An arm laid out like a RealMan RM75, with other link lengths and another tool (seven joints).
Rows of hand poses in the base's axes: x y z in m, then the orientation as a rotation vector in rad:
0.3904, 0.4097, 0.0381, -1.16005, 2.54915, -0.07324
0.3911, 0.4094, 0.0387, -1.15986, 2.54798, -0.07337
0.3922, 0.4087, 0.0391, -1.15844, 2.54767, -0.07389
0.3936, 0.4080, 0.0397, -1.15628, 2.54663, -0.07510
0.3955, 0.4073, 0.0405, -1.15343, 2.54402, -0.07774
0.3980, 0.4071, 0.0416, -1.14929, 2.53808, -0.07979
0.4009, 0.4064, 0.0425, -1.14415, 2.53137, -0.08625
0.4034, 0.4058, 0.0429, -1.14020, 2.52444, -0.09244
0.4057, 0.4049, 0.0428, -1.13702, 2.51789, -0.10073
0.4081, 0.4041, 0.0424, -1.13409, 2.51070, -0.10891
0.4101, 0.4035, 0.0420, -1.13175, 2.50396, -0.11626
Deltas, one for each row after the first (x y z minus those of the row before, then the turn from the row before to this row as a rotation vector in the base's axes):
0.0007, -0.0003, 0.0006, 0.00034, -0.00109, 0.00023
0.0011, -0.0007, 0.0004, 0.00015, -0.00090, -0.00085
0.0014, -0.0007, 0.0006, 0.00013, -0.00196, -0.00117
0.0019, -0.0007, 0.0008, -0.00011, -0.00391, -0.00129
0.0025, -0.0002, 0.0011, 0.00165, -0.00704, -0.00099
0.0029, -0.0007, 0.0009, -0.00069, -0.00920, -0.00194
0.0025, -0.0006, 0.0004, -0.00080, -0.00890, -0.00110
0.0023, -0.0009, -0.0001, -0.00251, -0.00884, -0.00102
0.0024, -0.0008, -0.0004, -0.00235, -0.00926, -0.00065
0.0020, -0.0006, -0.0004, -0.00214, -0.00845, -0.00032

